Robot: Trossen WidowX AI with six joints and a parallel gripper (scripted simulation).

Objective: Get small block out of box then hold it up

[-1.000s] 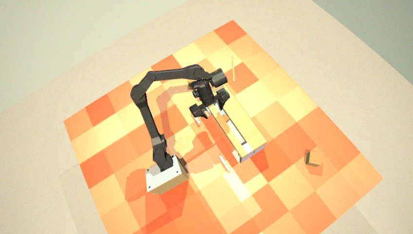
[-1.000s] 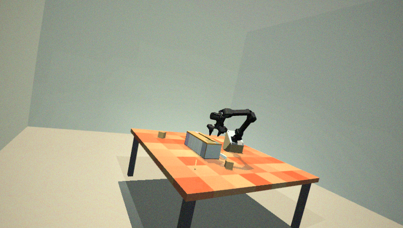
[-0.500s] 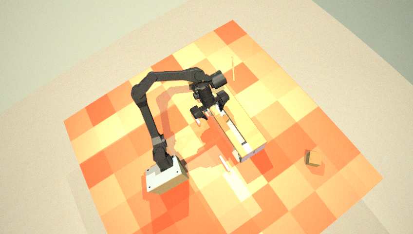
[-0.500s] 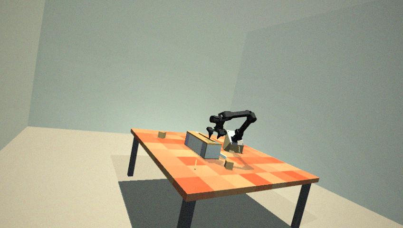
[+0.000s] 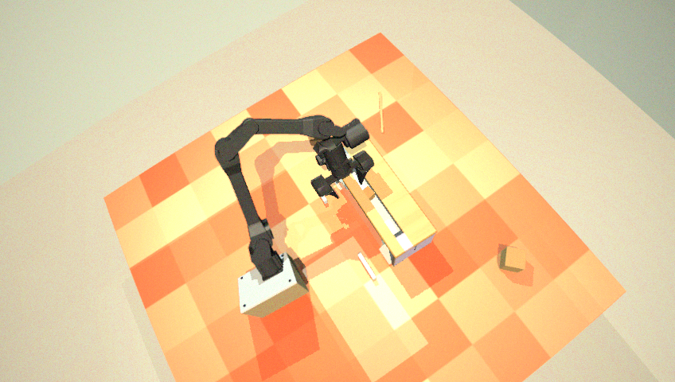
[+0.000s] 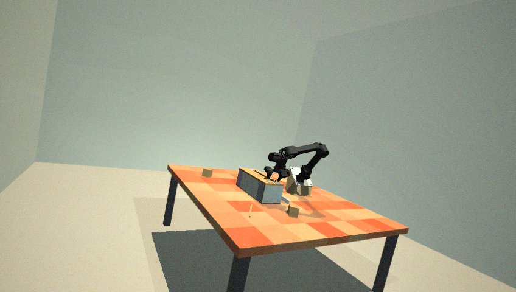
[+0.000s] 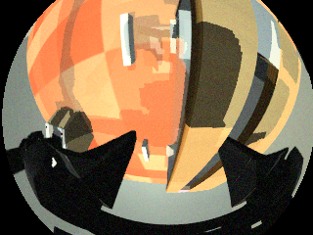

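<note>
My gripper tip is now 50 mm short of the small tan block, 30 mm to the left of it and 20 mm above it. Also, from my gripper tip: long clear-fronted box 40 mm ahead, 60 mm to the right, 50 mm below; then thin stick 260 mm ahead, 260 mm to the left, 110 mm below.
</note>
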